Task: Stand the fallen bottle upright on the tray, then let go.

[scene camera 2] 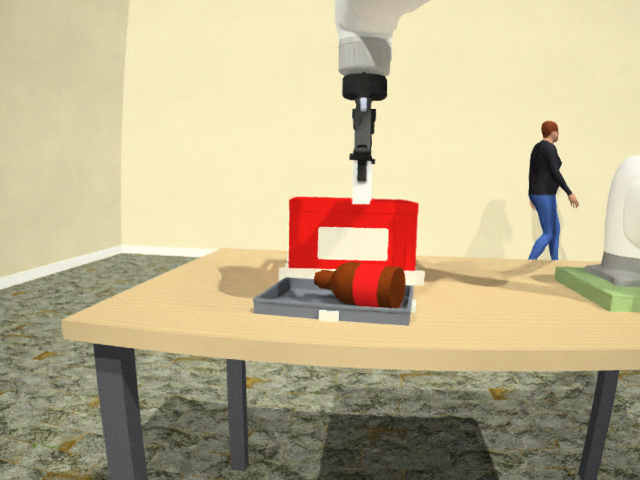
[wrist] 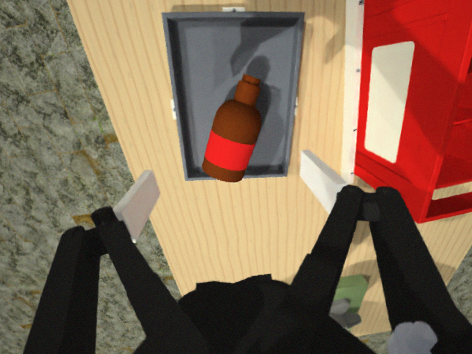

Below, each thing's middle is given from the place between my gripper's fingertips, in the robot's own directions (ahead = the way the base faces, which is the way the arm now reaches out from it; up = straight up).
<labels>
The brown bottle (scene camera 2: 363, 284) is 140 mm below my hand and 10 mm to the right of it.
</labels>
